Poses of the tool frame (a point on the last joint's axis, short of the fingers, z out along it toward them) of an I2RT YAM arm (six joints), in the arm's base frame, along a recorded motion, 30 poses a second.
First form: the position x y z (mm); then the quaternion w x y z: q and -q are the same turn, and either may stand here.
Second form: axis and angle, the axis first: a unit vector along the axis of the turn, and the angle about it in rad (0 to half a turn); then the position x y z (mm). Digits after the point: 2 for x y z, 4 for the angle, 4 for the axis.
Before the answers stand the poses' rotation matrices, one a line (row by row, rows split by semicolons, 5 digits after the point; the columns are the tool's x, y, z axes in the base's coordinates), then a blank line. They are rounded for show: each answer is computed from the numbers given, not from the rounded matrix.
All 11 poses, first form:
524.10 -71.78 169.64 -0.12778 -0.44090 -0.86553 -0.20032
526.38 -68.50 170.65 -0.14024 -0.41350 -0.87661 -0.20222
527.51 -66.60 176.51 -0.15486 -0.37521 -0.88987 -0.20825
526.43 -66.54 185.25 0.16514 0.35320 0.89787 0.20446
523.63 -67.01 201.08 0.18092 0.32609 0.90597 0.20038
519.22 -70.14 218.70 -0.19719 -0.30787 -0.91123 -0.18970
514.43 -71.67 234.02 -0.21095 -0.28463 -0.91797 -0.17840
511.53 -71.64 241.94 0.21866 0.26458 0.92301 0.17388
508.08 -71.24 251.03 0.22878 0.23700 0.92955 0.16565
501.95 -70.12 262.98 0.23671 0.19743 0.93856 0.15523
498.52 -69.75 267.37 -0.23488 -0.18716 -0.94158 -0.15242
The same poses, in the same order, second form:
-0.57856 0.71204 0.39784; 0.81443 0.53095 0.23409; -0.04455 0.45945 -0.88709
-0.61870 0.66825 0.41311; 0.78168 0.57624 0.23856; -0.07864 0.47052 -0.87888
-0.67047 0.60328 0.43189; 0.73227 0.63170 0.25442; -0.11934 0.48684 -0.86530
-0.69596 0.56673 0.44098; 0.70179 0.66689 0.25050; -0.15212 0.48381 -0.86185
-0.72187 0.51835 0.45850; 0.66336 0.70703 0.24508; -0.19713 0.48107 -0.85423
-0.73266 0.48627 0.47618; 0.63590 0.73846 0.22430; -0.24257 0.46714 -0.85026
-0.74897 0.44729 0.48884; 0.59782 0.77432 0.20744; -0.28573 0.44761 -0.84735
-0.76437 0.41238 0.49566; 0.56446 0.79953 0.20528; -0.31164 0.43669 -0.84391
-0.78298 0.36481 0.50384; 0.51640 0.83278 0.19952; -0.34680 0.41640 -0.84044
-0.80998 0.29711 0.50563; 0.44409 0.87385 0.19792; -0.38304 0.38485 -0.83974
-0.81961 0.28085 0.49937; 0.42405 0.88348 0.19911; -0.38526 0.37495 -0.84320

0.4445 0.8727 0.2020 2.8853 524.10 -71.78 169.64
0.4176 0.8854 0.2042 2.8602 526.38 -68.50 170.65
0.3798 0.9007 0.2108 2.8306 527.51 -66.60 176.51
0.3581 0.9104 0.2073 2.8098 526.43 -66.54 185.25
0.3316 0.9212 0.2037 2.7777 523.63 -67.01 201.08
0.3140 0.9295 0.1935 2.7446 519.22 -70.14 218.70
0.2912 0.9391 0.1825 2.7165 514.43 -71.67 234.02
0.2711 0.9459 0.1782 2.7007 511.53 -71.64 241.94
0.2435 0.9549 0.1702 2.6799 508.08 -71.24 251.03
0.2032 0.9660 0.1598 2.6636 501.95 -70.12 262.98
0.1925 0.9687 0.1568 2.6674 498.52 -69.75 267.37

